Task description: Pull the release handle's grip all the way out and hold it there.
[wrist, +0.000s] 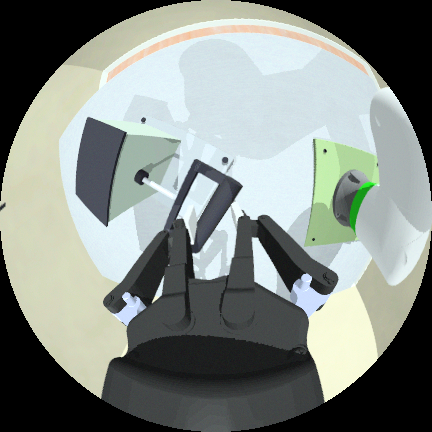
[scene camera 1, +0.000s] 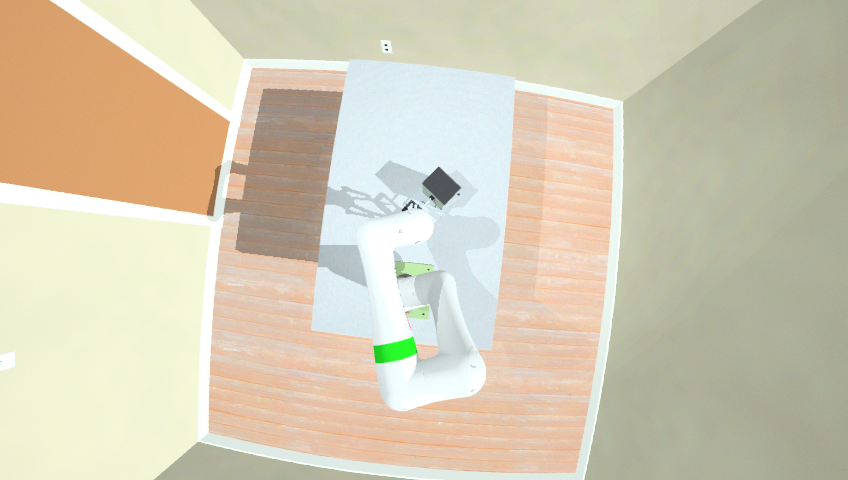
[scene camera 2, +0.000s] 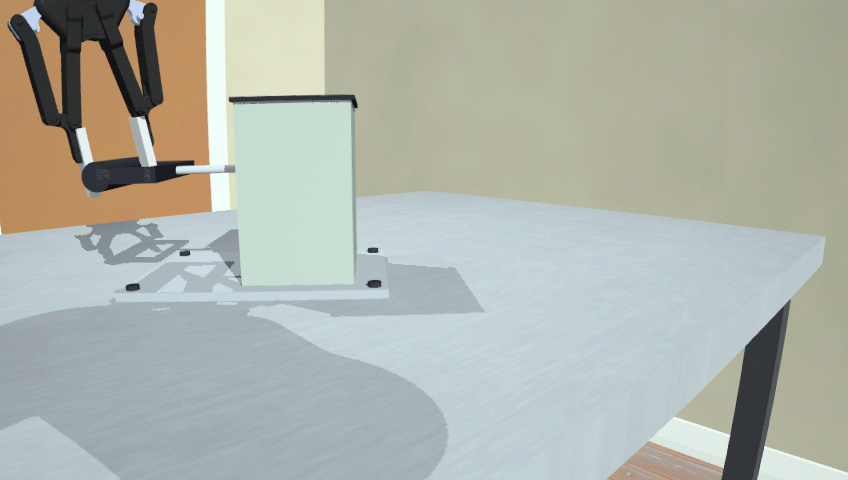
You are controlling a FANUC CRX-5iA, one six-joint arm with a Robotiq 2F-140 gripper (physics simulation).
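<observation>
The release handle is a pale green upright housing (scene camera 2: 294, 190) (wrist: 150, 155) with a dark lid (scene camera 1: 440, 185) (wrist: 100, 170). A white rod (scene camera 2: 199, 169) (wrist: 160, 187) sticks out level from a black collar (wrist: 141, 177) in its side, with a clear length showing. The rod ends at a dark open-framed grip (scene camera 2: 121, 174) (wrist: 222, 204). My gripper (scene camera 2: 117, 165) (wrist: 212, 210) points down and is shut on the grip's round outer bar, one pale fingertip inside the frame opening and one on the outer side. In scene camera 1 the arm largely hides the grip.
The housing stands on a bolted base plate (scene camera 2: 255, 295) on the pale table (scene camera 1: 428, 118) (scene camera 2: 565, 285). The white arm (scene camera 1: 383, 297) (wrist: 405, 150) rises from a green mounting plate (scene camera 1: 416, 267) (wrist: 325, 185) on the same table. Walls surround the table.
</observation>
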